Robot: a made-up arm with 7 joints. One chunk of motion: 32 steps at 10 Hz.
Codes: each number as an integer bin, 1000 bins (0 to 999) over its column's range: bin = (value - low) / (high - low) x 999, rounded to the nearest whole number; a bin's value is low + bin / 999 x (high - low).
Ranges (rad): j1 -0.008..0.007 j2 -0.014..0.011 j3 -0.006..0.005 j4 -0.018..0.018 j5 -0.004..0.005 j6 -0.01..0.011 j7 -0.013..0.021
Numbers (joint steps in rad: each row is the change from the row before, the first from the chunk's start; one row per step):
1: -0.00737 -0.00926 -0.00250 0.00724 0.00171 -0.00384 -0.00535
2: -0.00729 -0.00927 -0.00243 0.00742 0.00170 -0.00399 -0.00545
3: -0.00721 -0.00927 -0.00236 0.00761 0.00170 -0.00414 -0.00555
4: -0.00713 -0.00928 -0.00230 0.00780 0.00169 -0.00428 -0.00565
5: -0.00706 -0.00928 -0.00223 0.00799 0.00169 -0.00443 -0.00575
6: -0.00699 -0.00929 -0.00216 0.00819 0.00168 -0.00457 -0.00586
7: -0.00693 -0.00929 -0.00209 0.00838 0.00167 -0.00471 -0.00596
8: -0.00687 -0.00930 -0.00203 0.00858 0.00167 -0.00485 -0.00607
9: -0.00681 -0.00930 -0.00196 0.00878 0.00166 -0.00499 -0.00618
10: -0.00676 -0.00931 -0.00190 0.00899 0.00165 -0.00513 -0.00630
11: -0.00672 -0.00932 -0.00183 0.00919 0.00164 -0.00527 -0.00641
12: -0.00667 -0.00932 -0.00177 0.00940 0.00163 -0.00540 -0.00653
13: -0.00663 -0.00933 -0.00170 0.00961 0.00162 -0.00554 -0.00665
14: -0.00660 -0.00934 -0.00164 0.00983 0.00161 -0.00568 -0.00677
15: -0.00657 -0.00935 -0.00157 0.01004 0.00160 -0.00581 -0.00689
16: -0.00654 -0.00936 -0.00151 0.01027 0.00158 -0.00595 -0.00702
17: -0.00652 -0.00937 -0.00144 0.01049 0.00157 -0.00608 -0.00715
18: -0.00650 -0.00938 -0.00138 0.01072 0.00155 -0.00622 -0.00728
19: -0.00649 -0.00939 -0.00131 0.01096 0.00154 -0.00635 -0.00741
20: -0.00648 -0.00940 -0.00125 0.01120 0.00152 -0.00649 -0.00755
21: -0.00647 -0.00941 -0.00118 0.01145 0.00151 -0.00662 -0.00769
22: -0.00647 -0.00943 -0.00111 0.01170 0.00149 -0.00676 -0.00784
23: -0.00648 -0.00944 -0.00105 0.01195 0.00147 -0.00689 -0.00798
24: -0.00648 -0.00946 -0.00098 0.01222 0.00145 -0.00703 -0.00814
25: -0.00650 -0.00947 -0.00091 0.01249 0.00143 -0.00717 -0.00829
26: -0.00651 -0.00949 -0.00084 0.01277 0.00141 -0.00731 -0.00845
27: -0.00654 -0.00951 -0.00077 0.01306 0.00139 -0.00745 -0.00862
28: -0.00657 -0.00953 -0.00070 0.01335 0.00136 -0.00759 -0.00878
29: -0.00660 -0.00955 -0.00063 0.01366 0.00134 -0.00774 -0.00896
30: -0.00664 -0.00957 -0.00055 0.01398 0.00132 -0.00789 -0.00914
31: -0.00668 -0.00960 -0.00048 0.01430 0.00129 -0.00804 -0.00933
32: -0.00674 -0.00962 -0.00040 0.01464 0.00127 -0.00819 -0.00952
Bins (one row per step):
1: 42 189 318 700 634 293 225
2: 47 189 324 705 633 286 222
3: 53 189 331 711 633 279 219
4: 58 189 336 716 632 272 216
5: 63 189 342 721 632 265 213
6: 67 188 349 727 630 258 210
7: 71 188 355 732 629 252 207
8: 75 188 361 738 629 245 204
9: 79 188 367 743 628 238 200
10: 83 187 372 749 627 232 197
11: 85 187 379 755 626 225 194
12: 89 187 384 760 625 219 190
13: 91 187 391 766 624 212 187
14: 93 186 396 772 623 206 183
15: 95 186 402 778 622 199 180
16: 97 185 408 784 619 193 176
17: 99 185 414 791 618 186 172
18: 100 185 420 797 616 180 168
19: 101 184 426 804 615 174 164
20: 101 184 431 810 613 167 160
21: 102 183 438 817 612 161 156
22: 102 183 444 824 609 154 152
23: 101 182 450 831 607 148 147
24: 101 181 456 839 605 141 143
25: 100 181 462 846 603 135 138
26: 99 180 469 854 601 128 134
27: 97 179 475 862 598 121 129
28: 95 179 481 870 595 115 124
29: 93 178 488 879 593 108 119
30: 91 177 495 887 591 100 113
31: 88 176 501 896 587 93 108
32: 84 175 509 906 585 86 102

